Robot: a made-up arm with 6 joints. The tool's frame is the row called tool.
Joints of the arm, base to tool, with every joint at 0 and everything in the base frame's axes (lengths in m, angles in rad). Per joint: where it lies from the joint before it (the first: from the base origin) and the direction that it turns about. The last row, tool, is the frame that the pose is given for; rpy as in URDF.
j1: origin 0.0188 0.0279 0.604 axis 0 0 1
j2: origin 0.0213 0.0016 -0.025 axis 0 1 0
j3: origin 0.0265 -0.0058 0.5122 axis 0 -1 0
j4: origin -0.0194 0.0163 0.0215 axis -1 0 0
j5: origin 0.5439 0.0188 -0.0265 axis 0 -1 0
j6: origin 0.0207 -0.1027 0.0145 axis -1 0 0
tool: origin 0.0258 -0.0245 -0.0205 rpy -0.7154 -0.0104 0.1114
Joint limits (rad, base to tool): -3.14..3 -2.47..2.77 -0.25..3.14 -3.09..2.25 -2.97..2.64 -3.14..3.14
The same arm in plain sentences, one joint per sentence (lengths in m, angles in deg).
The arm has six revolute joints in a row. What follows holds with every joint at zero, and every direction is one of the base frame's.
Joint 1 lies 0.0188 m along +x and 0.0279 m along +y and 0.6040 m along +z from the base frame's origin and rotates about +z, from -179.91 to 171.89 deg.
Joint 2 lies 0.0213 m along +x and 0.0016 m along +y and 0.0250 m along -z from joint 1 and rotates about +y, from -141.52 to 158.71 deg.
Joint 3 lies 0.0265 m along +x and 0.0058 m along -y and 0.5122 m along +z from joint 2 and rotates about -y, from -14.32 to 179.91 deg.
Joint 4 lies 0.0194 m along -x and 0.0163 m along +y and 0.0215 m along +z from joint 3 and rotates about -x, from -177.04 to 128.92 deg.
Joint 5 lies 0.5439 m along +x and 0.0188 m along +y and 0.0265 m along -z from joint 4 and rotates about -y, from -170.17 to 151.26 deg.
Joint 6 lies 0.0207 m along +x and 0.1027 m along -y and 0.0145 m along +z from joint 5 and rotates about -x, from -179.91 to 179.91 deg.
The tool frame, which is the frame that the pose is given for, lies 0.0258 m along +x and 0.0245 m along -y and 0.0205 m along -z from joint 6; its axes are the base frame's turned by roll -40.99, pitch -0.60 and yaw 6.38 deg (as in URDF: about the fixed x, then y, then z).

